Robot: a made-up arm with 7 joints. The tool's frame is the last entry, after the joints. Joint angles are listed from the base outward.
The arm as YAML. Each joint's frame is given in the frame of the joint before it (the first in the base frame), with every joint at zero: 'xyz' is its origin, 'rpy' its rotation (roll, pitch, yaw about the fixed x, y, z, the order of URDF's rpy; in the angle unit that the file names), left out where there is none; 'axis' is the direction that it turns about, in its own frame. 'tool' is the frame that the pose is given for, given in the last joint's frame.
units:
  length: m
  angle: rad
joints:
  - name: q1
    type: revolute
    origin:
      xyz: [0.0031, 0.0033, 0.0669]
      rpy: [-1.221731, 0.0, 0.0]
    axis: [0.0, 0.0, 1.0]
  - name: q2
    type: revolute
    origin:
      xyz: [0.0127, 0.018, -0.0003]
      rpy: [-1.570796, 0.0, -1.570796]
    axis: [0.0, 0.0, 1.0]
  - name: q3
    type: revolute
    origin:
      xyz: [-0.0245, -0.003, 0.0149]
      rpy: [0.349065, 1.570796, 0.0]
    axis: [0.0, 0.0, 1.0]
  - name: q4
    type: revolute
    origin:
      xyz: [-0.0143, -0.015, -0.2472]
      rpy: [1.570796, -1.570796, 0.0]
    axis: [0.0, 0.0, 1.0]
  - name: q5
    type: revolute
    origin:
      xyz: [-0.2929, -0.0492, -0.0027]
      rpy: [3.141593, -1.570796, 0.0]
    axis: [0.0, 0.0, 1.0]
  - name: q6
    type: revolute
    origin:
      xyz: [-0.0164, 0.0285, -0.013]
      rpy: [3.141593, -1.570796, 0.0]
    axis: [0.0, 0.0, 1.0]
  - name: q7
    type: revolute
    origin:
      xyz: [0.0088, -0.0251, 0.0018]
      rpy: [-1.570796, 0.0, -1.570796]
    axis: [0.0, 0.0, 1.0]
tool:
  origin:
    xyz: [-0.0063, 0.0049, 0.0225]
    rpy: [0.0, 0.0, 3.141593]
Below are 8 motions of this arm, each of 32 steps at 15 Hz.
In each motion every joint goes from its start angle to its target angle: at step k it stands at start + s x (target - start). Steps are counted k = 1, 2, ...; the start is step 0. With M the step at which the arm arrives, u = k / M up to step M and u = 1 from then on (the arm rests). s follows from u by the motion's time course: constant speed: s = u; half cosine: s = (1 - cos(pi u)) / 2; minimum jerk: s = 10 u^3 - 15 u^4 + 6 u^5.
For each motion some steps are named. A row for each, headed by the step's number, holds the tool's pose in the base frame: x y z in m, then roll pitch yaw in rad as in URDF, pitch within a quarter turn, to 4 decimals.
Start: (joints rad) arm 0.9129 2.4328 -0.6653 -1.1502 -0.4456 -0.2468 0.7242
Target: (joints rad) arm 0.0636 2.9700 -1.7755 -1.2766 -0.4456 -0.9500 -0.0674
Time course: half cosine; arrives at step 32
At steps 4, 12, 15, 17, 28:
4: 0.2339 0.4775 0.1440 -0.1418 0.8777 -1.7663
12: 0.2278 0.4543 0.2387 -0.5439 0.8295 -2.0491
15: 0.2085 0.4384 0.2929 -0.6838 0.7874 -2.1017
17: 0.1879 0.4256 0.3302 -0.7491 0.7576 -2.1009
28: 0.0335 0.3523 0.4597 -0.7517 0.6235 -1.8446

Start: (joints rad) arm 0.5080 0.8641 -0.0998 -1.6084 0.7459 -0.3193 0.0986
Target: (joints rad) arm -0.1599 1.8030 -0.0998 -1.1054 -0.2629 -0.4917 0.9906
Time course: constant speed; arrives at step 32
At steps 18, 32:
18: 0.2561 0.4472 -0.0890 1.3592 -0.9638 -1.5187
32: 0.2607 0.4761 0.2069 1.4909 -0.5214 -1.5457

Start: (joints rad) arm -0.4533 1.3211 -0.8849 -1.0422 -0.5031 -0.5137 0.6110
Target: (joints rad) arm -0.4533 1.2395 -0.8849 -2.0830 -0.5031 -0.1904 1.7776
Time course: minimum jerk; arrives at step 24
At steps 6, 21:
6: 0.3622 0.3946 -0.0987 0.8379 -0.4181 -1.6469
21: 0.3666 0.1075 -0.0864 -0.6515 -1.2607 -0.4282

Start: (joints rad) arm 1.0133 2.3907 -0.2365 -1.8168 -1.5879 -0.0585 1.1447
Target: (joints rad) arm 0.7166 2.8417 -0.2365 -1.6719 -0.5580 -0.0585 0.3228
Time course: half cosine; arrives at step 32
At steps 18, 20, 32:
18: 0.3578 0.2730 0.0331 -0.1653 0.5304 -2.7097
20: 0.3691 0.2659 0.0509 -0.1772 0.5692 -2.7395
32: 0.3984 0.2363 0.1109 -0.2253 0.7009 -2.8467

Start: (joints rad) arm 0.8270 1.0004 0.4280 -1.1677 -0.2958 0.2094 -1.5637
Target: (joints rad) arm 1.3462 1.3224 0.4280 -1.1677 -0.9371 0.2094 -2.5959
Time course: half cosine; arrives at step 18
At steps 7, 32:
7: -0.1103 0.5047 -0.1060 -1.1191 0.5335 3.0527
32: -0.0997 0.5209 -0.0015 -0.9674 -0.8390 2.3466

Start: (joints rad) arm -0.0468 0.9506 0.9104 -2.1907 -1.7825 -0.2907 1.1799
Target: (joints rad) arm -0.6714 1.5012 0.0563 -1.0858 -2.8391 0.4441 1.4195
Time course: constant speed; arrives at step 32
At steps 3, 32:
3: 0.1681 0.2860 0.1958 2.4297 0.2794 -1.4195
32: 0.2974 0.3582 0.2609 2.9930 0.7505 -0.4016

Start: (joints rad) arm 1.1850 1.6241 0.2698 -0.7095 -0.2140 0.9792 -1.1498
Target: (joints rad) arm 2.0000 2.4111 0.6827 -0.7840 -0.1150 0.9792 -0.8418
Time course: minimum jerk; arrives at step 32
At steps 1, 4, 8, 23, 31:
1: -0.0572 0.5461 0.0570 -2.4275 0.8286 2.7622
4: -0.0530 0.5463 0.0605 -2.4339 0.8221 2.7469
8: -0.0278 0.5468 0.0775 -2.4586 0.7865 2.6673
23: 0.2005 0.4918 0.0015 -2.1448 0.7000 2.3064
31: 0.2228 0.4696 -0.0499 -2.0111 0.7381 2.3183

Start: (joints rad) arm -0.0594 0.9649 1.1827 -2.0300 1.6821 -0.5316 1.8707
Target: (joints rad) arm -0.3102 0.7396 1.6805 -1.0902 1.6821 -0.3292 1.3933
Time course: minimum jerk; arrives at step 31
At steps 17, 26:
17: 0.1375 0.4477 0.0725 2.4247 0.7711 1.1301
26: 0.1383 0.4836 -0.0519 1.8674 1.1879 0.6427

